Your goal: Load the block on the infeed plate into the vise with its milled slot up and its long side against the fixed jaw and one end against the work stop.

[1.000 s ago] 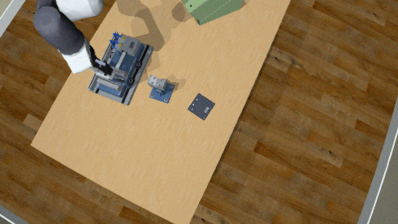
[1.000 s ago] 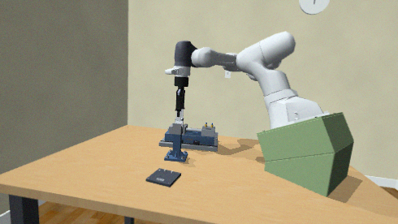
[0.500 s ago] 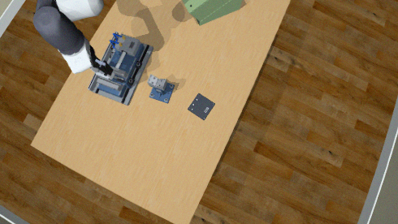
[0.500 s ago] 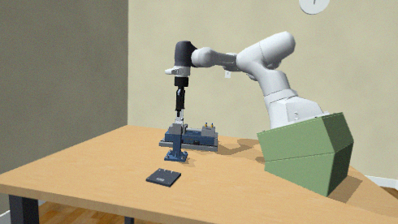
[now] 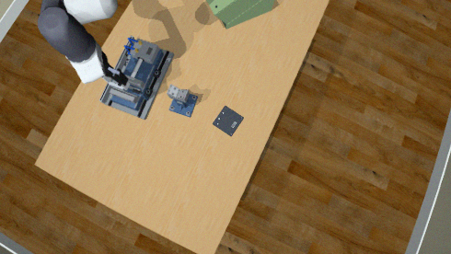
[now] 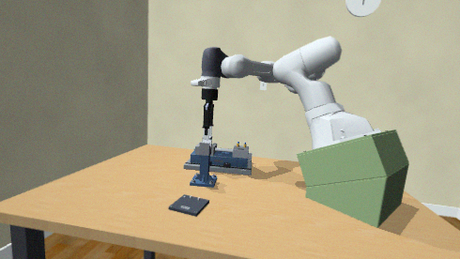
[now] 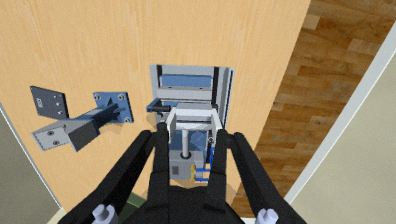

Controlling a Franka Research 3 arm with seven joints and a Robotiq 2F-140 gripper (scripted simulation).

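My hand is 2 cm above the grey part. Round my hand: vise 7 cm behind, 2 cm to the left, 10 cm below; dark work stop rod 7 cm to the left, 5 cm below; grey air cylinder 16 cm behind, 3 cm to the left, 6 cm below.
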